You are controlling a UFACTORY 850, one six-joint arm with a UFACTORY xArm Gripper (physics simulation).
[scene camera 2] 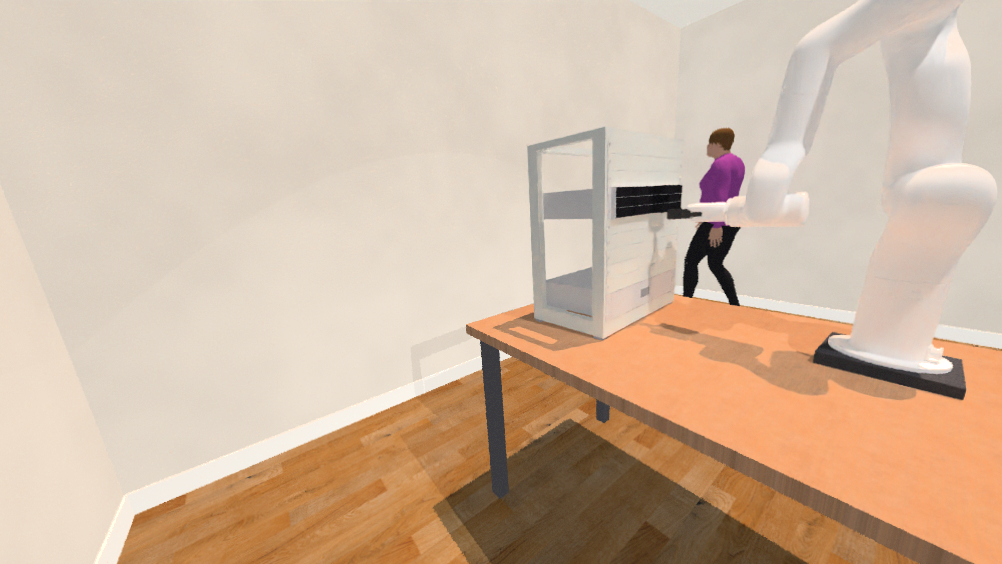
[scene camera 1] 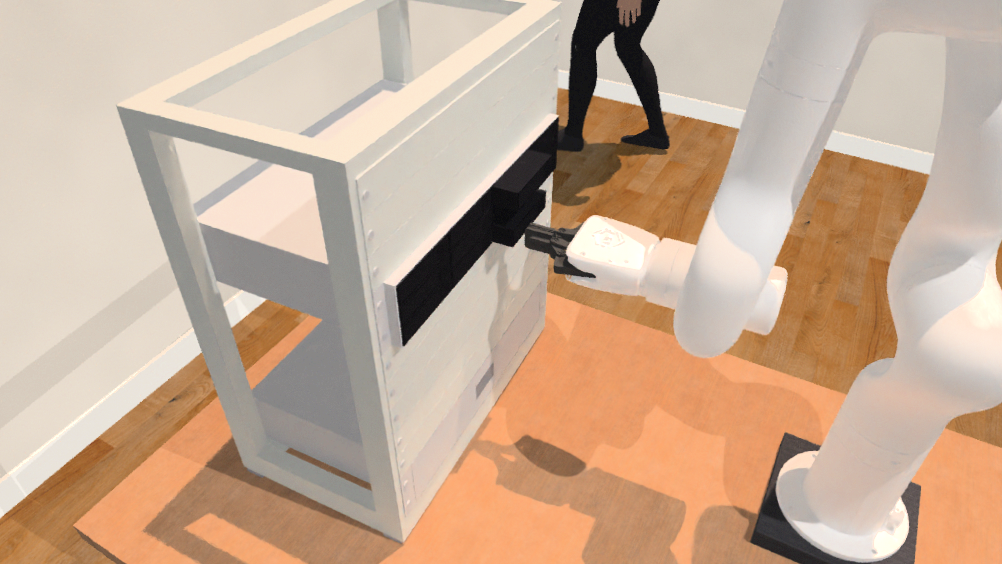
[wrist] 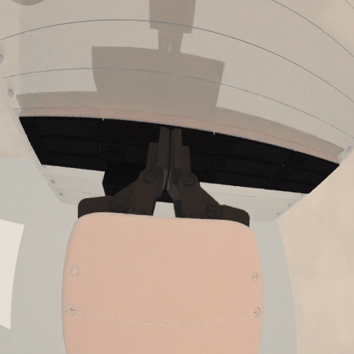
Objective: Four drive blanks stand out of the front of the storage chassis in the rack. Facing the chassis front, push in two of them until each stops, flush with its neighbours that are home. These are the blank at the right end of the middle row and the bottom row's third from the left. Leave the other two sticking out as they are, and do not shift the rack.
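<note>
The black storage chassis [scene camera 1: 426, 292] [scene camera 2: 634, 200] sits in the white rack [scene camera 1: 337, 238] [scene camera 2: 599, 245]. The wrist view is upside down. The bottom row's third blank from the left [scene camera 1: 506, 234] [wrist: 125, 131] stands out of the front. A blank above it [scene camera 1: 529, 171] [wrist: 122, 181] also stands out. The middle row's right-end blank [wrist: 62, 145] looks level with its neighbours in the wrist view. My gripper [scene camera 1: 527, 235] [scene camera 2: 668, 213] [wrist: 168, 140] is shut and empty, its tips close in front of the lower protruding blank. Contact is unclear; the fingers hide part of the front.
The rack stands on the orange table [scene camera 1: 631, 455] [scene camera 2: 771, 420]. White panels lie above and below the chassis. The arm's black base [scene camera 1: 769, 521] [scene camera 2: 876, 378] stands on the table to the right. A person [scene camera 1: 592, 63] [scene camera 2: 722, 178] stands behind, beyond the rack.
</note>
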